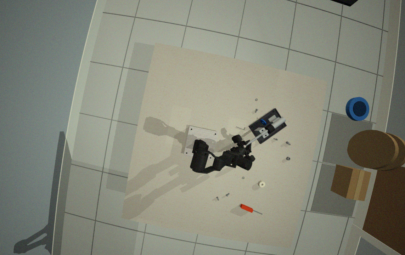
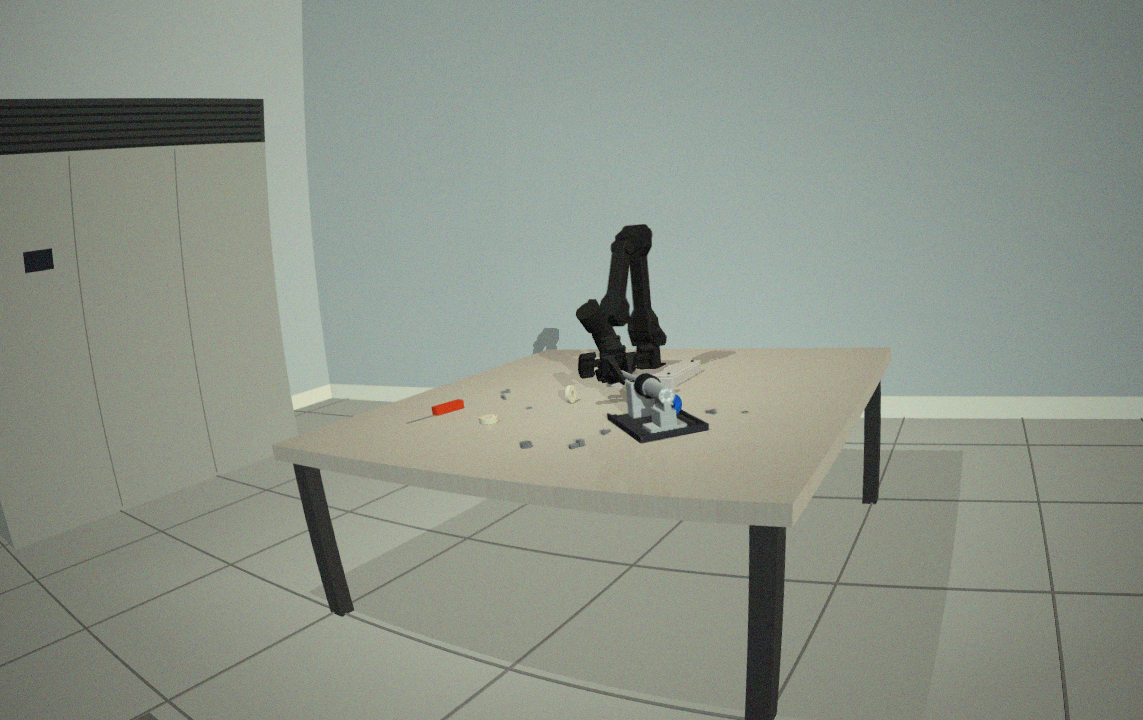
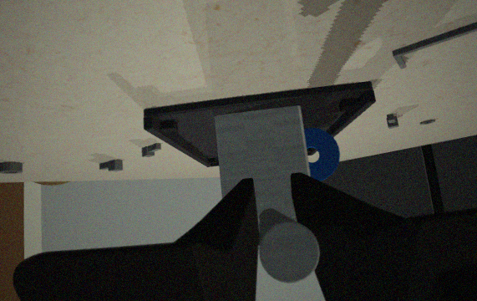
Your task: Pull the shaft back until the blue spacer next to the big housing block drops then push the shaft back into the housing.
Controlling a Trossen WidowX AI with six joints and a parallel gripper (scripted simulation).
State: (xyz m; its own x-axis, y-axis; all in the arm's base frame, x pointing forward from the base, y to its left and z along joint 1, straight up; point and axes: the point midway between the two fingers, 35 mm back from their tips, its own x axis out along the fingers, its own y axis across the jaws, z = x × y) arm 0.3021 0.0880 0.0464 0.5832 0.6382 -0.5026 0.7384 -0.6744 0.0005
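The grey shaft is 4 cm ahead of my gripper tip, 5 cm to the left of it and 2 cm above it. Round my gripper tip: white ring (18 cm ahead, 28 cm to the right, 5 cm below); then blue spacer (7 cm ahead, 15 cm to the left, 3 cm below).
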